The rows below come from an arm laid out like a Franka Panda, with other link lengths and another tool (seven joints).
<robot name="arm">
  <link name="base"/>
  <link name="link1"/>
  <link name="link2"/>
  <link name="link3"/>
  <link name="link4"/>
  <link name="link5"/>
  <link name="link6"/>
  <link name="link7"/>
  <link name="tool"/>
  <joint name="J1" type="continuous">
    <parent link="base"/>
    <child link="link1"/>
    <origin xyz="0 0 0.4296" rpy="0 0 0"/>
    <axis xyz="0 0 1"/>
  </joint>
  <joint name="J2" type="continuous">
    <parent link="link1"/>
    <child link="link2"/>
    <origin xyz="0 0 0" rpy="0 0 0"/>
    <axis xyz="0 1 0"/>
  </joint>
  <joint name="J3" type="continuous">
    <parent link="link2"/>
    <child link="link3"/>
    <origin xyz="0 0 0.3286" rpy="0 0 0"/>
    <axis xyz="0 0 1"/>
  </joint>
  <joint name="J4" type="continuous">
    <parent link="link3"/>
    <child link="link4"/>
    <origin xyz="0.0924 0 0" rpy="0 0 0"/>
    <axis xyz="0 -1 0"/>
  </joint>
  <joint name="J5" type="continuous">
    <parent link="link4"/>
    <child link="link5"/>
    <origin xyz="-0.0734 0 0.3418" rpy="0 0 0"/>
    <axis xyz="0 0 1"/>
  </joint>
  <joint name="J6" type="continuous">
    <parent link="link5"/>
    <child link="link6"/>
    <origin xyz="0 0 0" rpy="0 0 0"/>
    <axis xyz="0 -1 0"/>
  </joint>
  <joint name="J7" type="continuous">
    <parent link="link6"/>
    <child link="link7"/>
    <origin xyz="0.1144 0 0" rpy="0 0 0"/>
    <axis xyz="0 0 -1"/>
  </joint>
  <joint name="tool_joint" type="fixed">
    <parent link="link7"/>
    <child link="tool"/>
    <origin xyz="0.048 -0.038 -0.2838" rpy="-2.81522 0 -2.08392"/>
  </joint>
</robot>
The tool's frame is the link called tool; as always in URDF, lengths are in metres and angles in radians. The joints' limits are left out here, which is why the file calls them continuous.
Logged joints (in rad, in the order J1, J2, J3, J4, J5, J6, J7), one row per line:
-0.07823, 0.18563, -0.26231, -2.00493, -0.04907, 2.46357, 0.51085
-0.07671, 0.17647, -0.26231, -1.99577, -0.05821, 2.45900, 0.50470
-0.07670, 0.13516, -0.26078, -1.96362, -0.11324, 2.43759, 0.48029
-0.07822, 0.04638, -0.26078, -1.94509, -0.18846, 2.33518, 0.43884
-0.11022, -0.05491, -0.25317, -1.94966, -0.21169, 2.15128, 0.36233
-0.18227, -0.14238, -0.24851, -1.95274, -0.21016, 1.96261, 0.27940
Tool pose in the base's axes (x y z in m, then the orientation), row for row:
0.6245, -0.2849, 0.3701, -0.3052, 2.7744, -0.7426
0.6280, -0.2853, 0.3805, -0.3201, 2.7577, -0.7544
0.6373, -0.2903, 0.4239, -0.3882, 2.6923, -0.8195
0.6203, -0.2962, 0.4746, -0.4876, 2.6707, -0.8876
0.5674, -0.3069, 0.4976, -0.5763, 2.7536, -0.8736
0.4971, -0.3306, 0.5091, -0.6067, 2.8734, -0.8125
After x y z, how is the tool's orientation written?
As a rotation vector, in radians.
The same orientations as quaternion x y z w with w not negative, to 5 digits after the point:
-0.10482, 0.95289, -0.25505, 0.12634
-0.11029, 0.95019, -0.25993, 0.13197
-0.13511, 0.93700, -0.28521, 0.14978
-0.16898, 0.92553, -0.30760, 0.14218
-0.19470, 0.93028, -0.29514, 0.09775
-0.19889, 0.94195, -0.26635, 0.04724

